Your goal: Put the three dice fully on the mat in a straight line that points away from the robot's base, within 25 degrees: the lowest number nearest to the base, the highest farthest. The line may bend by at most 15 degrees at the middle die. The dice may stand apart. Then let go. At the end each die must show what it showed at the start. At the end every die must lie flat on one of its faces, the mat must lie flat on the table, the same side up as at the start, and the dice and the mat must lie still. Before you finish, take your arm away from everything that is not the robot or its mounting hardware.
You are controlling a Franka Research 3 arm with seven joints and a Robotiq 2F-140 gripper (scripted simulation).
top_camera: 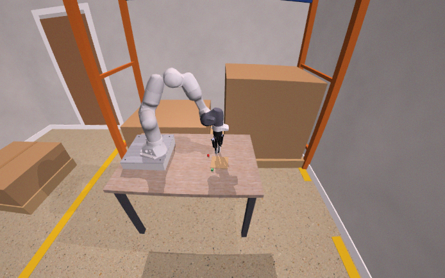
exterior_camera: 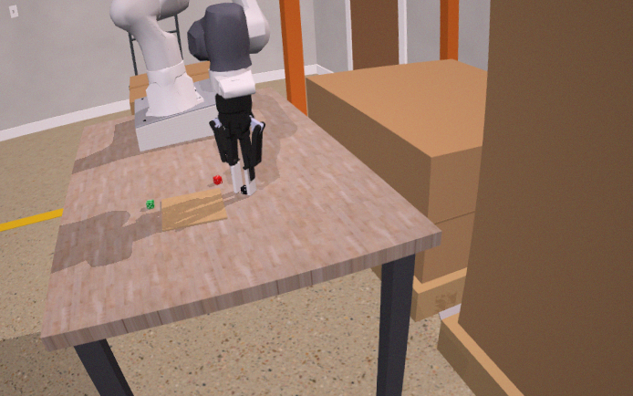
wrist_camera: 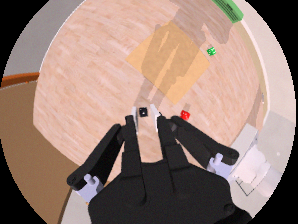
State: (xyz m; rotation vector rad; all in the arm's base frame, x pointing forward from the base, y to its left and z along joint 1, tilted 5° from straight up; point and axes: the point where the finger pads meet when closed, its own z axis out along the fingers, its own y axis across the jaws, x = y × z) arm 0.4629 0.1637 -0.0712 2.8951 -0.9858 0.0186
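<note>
My gripper is now 3 cm above the black die. The rest, counted from my hand: green die 1 cm behind, 22 cm to the right, 3 cm below; tan mat 4 cm ahead, 12 cm to the right, 3 cm below; red die 7 cm behind, 6 cm to the right, 3 cm below.
</note>
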